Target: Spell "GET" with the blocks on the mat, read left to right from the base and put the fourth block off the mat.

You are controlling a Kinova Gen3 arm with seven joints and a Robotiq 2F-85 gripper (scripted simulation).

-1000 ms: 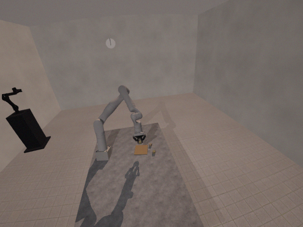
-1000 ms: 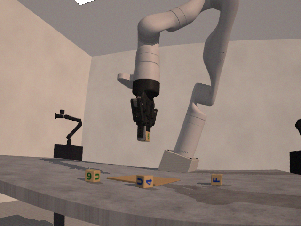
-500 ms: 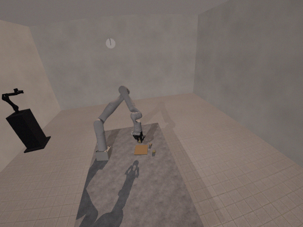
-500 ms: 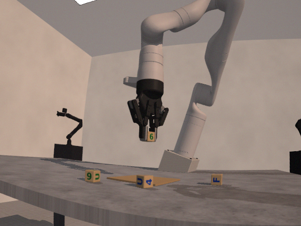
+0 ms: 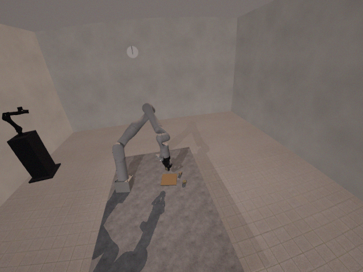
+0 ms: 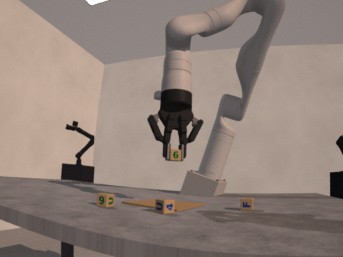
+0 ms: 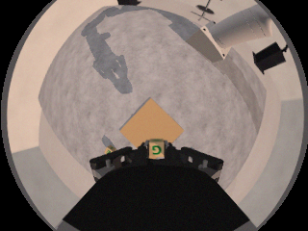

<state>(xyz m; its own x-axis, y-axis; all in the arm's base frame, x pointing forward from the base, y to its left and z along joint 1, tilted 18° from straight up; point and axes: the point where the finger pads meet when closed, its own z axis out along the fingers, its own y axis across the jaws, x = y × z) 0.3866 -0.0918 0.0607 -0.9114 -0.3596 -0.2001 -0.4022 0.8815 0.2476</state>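
My hand is 120 mm above the mat and 20 mm to the left of it. Round my hand: E block (110 mm to the right, 110 mm below, 110 mm ahead); then F block (160 mm to the left, 110 mm below, 30 mm ahead).
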